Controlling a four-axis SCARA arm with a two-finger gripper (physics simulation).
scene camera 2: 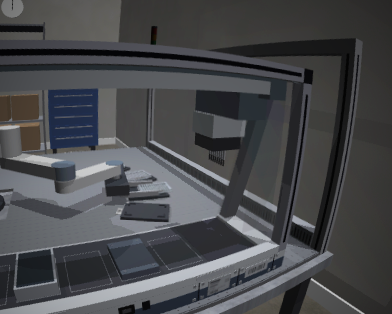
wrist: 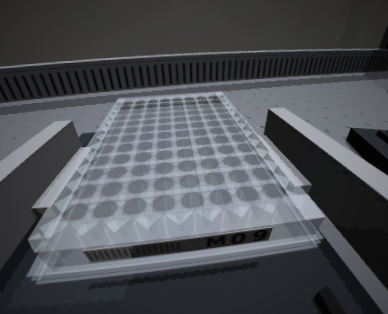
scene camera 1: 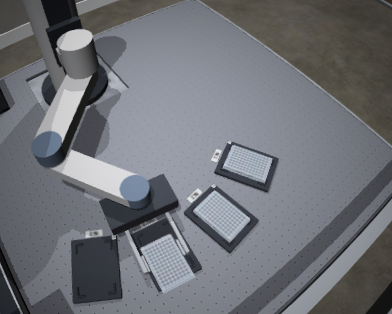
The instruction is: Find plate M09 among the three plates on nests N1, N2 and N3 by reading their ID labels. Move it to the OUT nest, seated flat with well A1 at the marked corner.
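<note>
Plate M09, a clear many-welled plate, is held over the OUT nest. Its label reads M09 in the wrist view. My gripper is shut on its two long sides. The plate looks nearly level and slightly above the nest; a dark strip of nest shows on its arm side in scene camera 1. Contact with the nest and which corner holds A1 cannot be made out. The N3 nest is bare.
A plate sits on the N2 nest, close beside the OUT nest. Another plate sits on the N1 nest, farther off. A framed deck with a blue-grey block stands beyond N3.
</note>
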